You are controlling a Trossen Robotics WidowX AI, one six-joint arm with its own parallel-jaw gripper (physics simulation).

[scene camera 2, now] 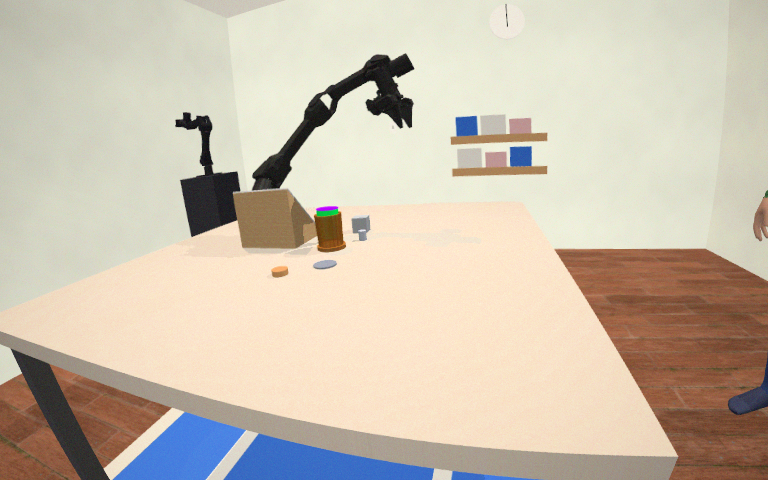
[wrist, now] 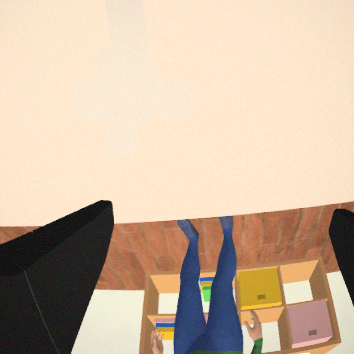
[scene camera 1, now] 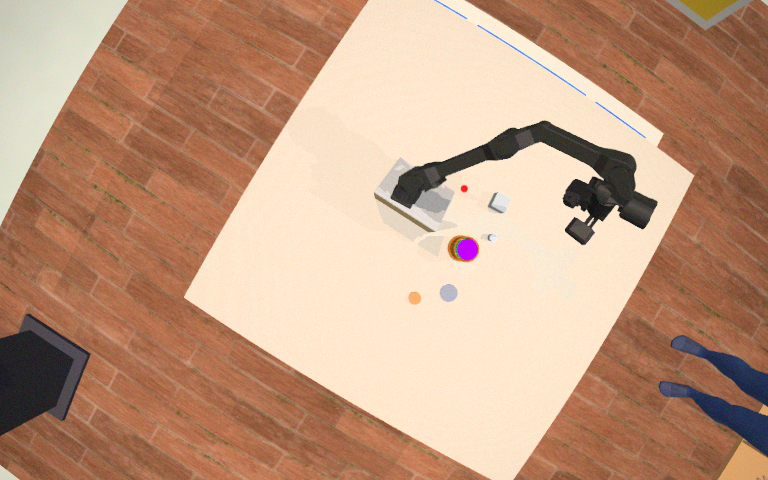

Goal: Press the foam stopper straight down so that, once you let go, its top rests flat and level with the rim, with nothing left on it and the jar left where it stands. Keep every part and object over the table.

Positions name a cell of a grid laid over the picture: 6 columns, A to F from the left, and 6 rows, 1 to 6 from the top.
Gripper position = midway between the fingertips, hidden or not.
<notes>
In view: the gripper (scene camera 1: E3) and an orange-brown jar (scene camera 2: C3).
The gripper shows as well in scene camera 2 (scene camera 2: D2) and in the wrist view (wrist: D4). The wrist view does not show the orange-brown jar: it is out of frame.
</notes>
